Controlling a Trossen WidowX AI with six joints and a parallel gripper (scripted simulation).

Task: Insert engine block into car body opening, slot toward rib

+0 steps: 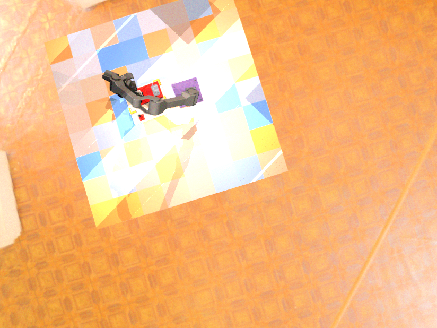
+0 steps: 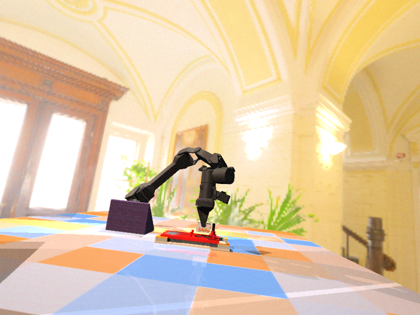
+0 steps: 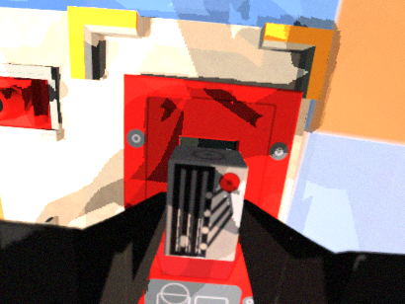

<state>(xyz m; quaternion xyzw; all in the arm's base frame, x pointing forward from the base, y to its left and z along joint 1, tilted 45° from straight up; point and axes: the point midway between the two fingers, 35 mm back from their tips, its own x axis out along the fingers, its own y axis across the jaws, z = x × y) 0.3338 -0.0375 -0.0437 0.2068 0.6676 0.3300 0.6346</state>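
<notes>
Right now my gripper tip is 5 cm above the beige base plate, 3 cm to the right of it and 3 cm past it. The rest, counted from my gripper tip: grey engine block 1 cm below.
</notes>
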